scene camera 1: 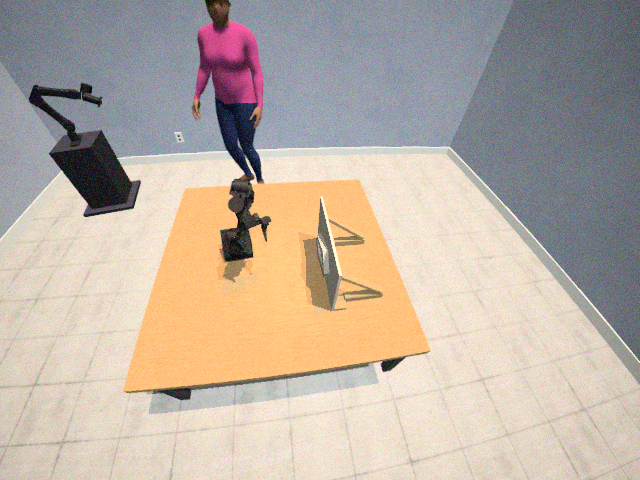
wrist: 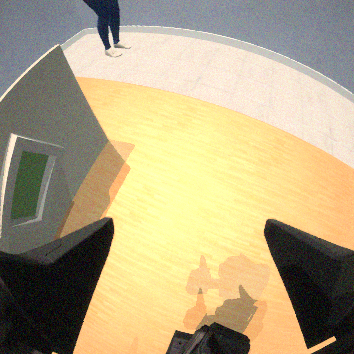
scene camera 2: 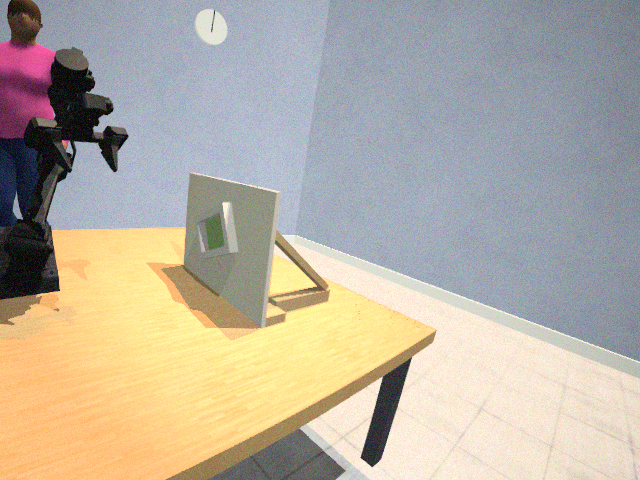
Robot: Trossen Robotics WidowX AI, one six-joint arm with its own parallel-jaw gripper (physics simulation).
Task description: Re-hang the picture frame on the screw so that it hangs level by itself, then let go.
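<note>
A small white picture frame (scene camera 1: 322,254) (scene camera 2: 230,227) (wrist: 6,175) with a green picture is on the front face of an upright grey board (scene camera 1: 333,290) (scene camera 2: 248,232) (wrist: 55,100). In the scene camera 2 view the frame sits tilted, its top edge rising to the right while the board's top edge slopes down. The screw does not show; how the frame is held at its back is hidden. My gripper (scene camera 1: 265,237) (scene camera 2: 92,169) (wrist: 191,227) is open and empty, fingers wide apart, above the table between the arm's base and the board, apart from the frame.
Wooden struts (scene camera 1: 361,295) (scene camera 2: 305,297) brace the board from behind on the wooden table (scene camera 1: 232,335) (scene camera 2: 129,372). A person in pink (scene camera 1: 227,62) (scene camera 2: 23,93) stands beyond the table's far edge. Another black arm stands on a pedestal (scene camera 1: 95,170) at the far left.
</note>
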